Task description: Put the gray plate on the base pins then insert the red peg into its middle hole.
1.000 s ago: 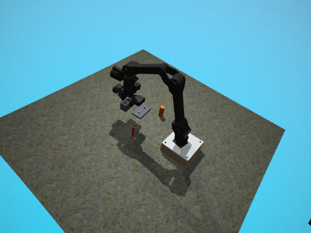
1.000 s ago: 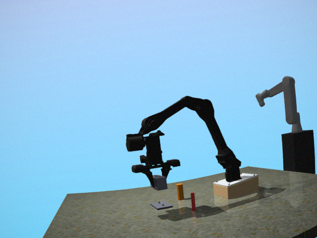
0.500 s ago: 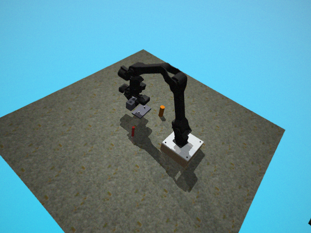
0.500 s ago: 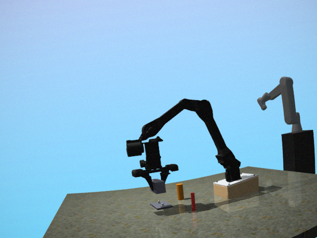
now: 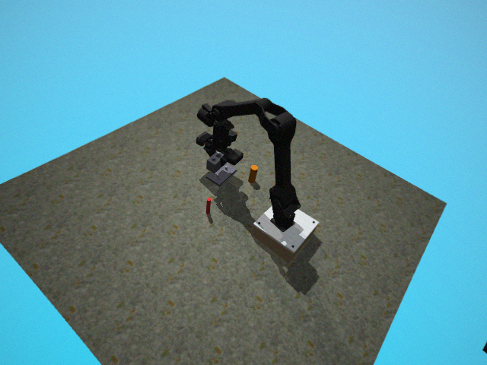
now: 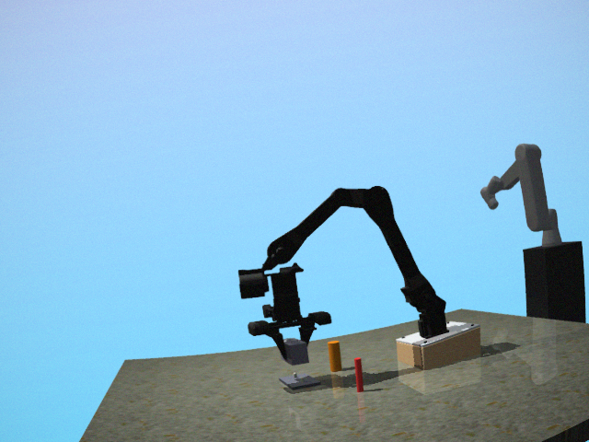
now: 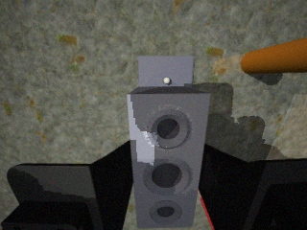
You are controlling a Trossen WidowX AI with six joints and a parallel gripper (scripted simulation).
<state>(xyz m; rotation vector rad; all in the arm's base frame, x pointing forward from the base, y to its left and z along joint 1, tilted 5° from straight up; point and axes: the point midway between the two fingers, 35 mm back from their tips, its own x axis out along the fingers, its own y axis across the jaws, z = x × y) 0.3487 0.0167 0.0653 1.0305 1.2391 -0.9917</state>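
My gripper tip is now 2 cm to the left of the gray base and 6 cm above it. From my gripper tip the other things lie so: gray plate (3 cm above); then orange cylinder (10 cm behind, 10 cm to the right, 3 cm below); then red peg (13 cm behind, 14 cm to the left, 3 cm below).
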